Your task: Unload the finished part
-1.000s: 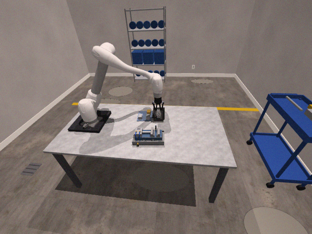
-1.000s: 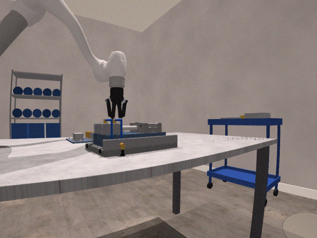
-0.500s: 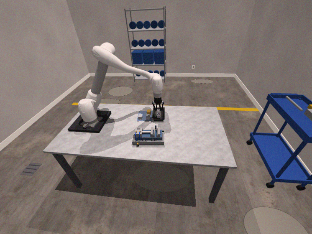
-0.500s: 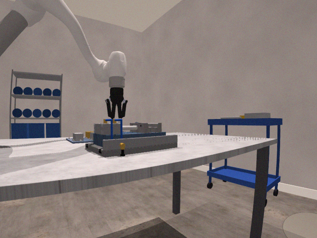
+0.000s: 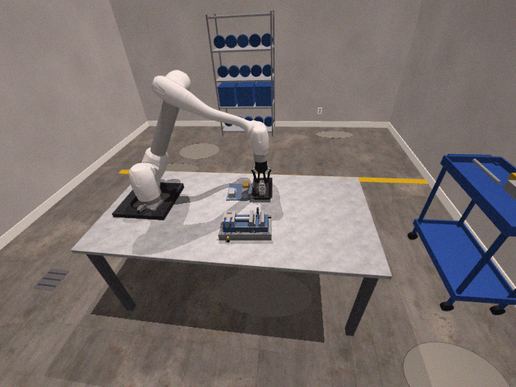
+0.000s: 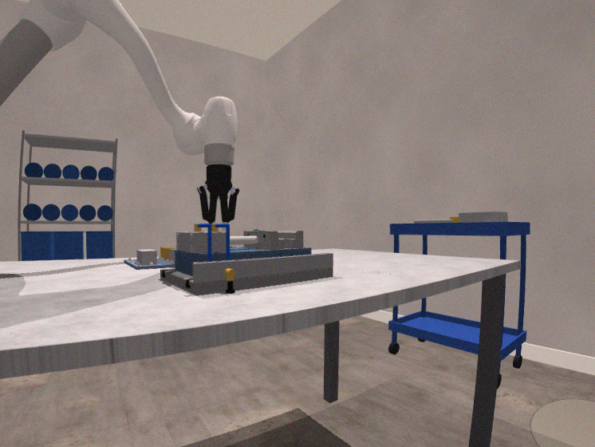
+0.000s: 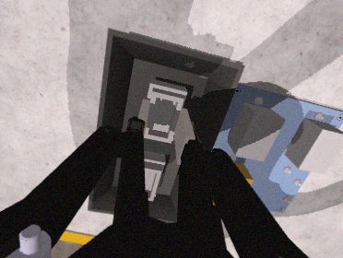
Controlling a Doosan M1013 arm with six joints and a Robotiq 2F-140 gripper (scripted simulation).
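My hand is 120 mm past the grey block, 60 mm above it and 30 mm to the left of it. From my hand the other things lie so: blue fixture plate 170 mm behind, 80 mm below; yellow block 140 mm behind, 60 mm to the left, 60 mm below.
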